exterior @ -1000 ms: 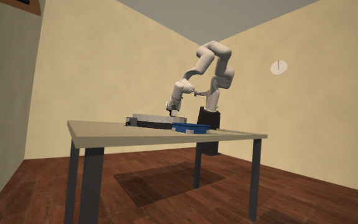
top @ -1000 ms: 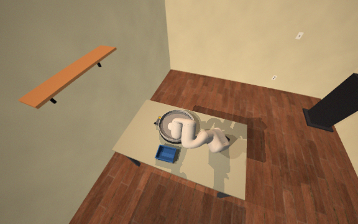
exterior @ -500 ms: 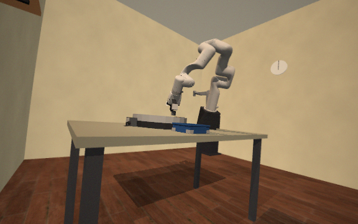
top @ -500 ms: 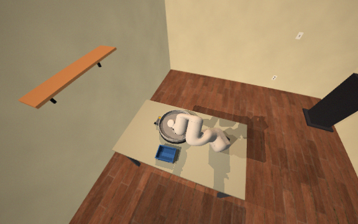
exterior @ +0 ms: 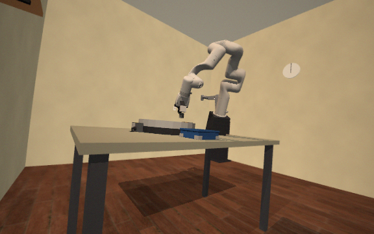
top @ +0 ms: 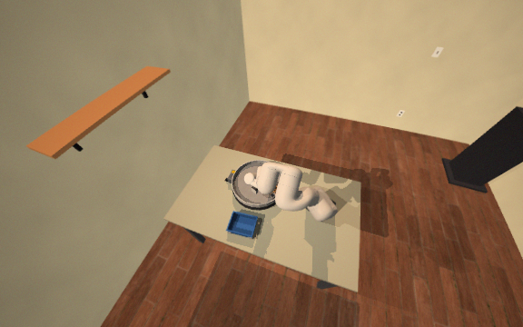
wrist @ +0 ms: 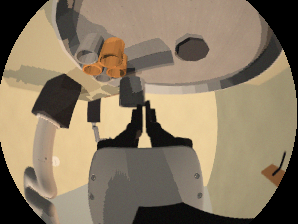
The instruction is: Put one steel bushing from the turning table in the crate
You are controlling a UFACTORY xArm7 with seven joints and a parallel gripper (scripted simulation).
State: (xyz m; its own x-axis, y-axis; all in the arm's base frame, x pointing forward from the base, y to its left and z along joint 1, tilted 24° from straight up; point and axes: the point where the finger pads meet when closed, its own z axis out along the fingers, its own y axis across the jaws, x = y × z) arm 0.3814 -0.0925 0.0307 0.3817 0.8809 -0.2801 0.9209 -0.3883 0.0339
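The blue crate lies 7 cm ahead of my hand, 33 cm to the left of it and 15 cm below it. Also, from my hand: round grey turning table 9 cm ahead, 2 cm to the right, 12 cm below.
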